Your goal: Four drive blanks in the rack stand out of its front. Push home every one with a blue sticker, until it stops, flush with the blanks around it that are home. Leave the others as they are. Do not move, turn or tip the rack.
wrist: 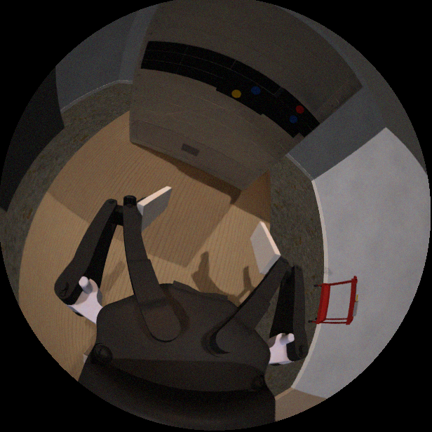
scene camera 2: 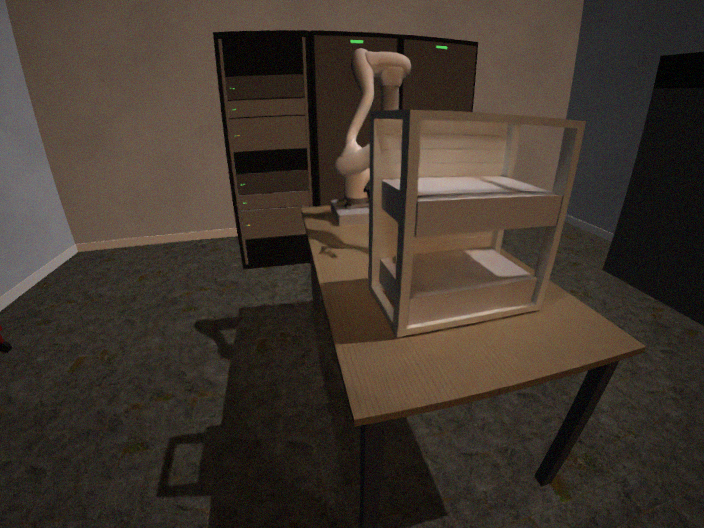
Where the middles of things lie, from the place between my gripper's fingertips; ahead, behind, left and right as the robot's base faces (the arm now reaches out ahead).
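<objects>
There is the rack (scene camera 2: 439, 203), and measured from my hand it sits 8 cm above, 39 cm ahead and 8 cm to the left.
</objects>
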